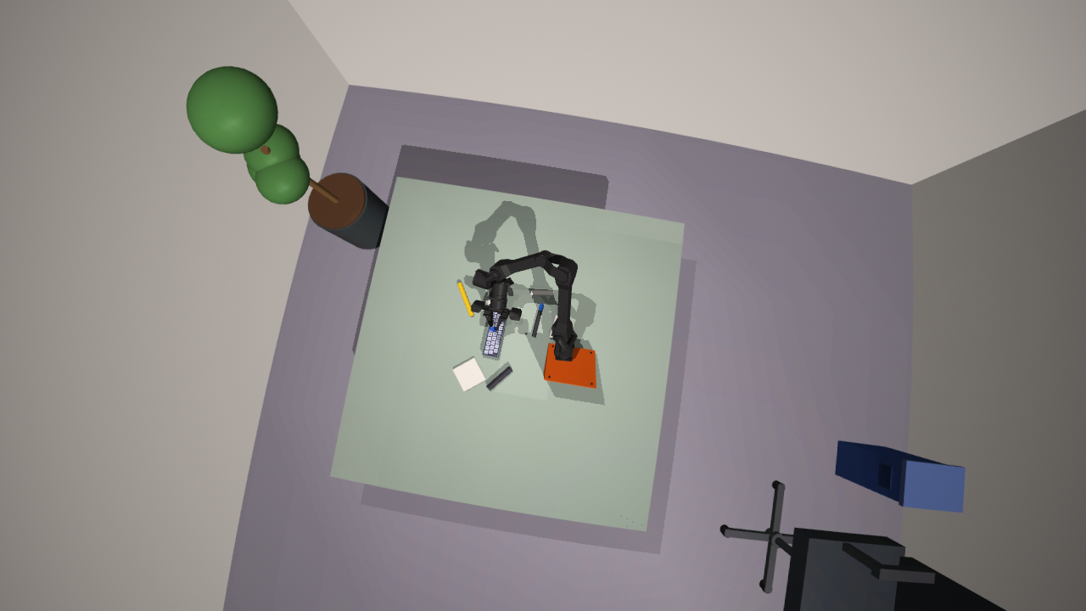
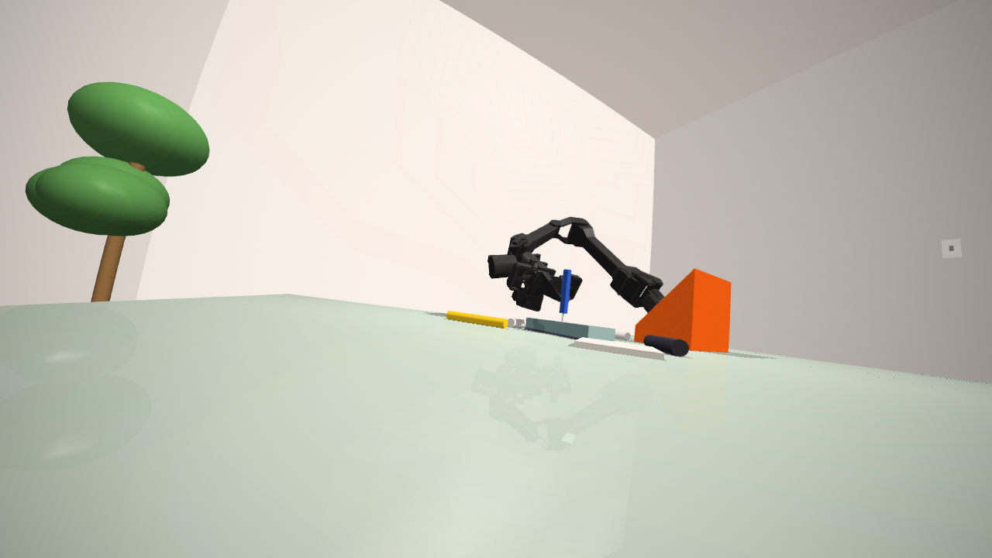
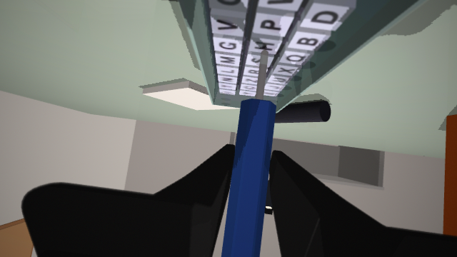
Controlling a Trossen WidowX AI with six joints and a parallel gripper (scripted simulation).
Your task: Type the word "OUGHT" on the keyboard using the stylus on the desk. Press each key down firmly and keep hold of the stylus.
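The white pad is 90 mm ahead of my gripper tip, 190 mm to the left of it and 70 mm below it. From my gripper tip the other things lie so: yellow pencil 140 mm ahead, 120 mm to the right, 60 mm below; blue stylus 10 mm below.
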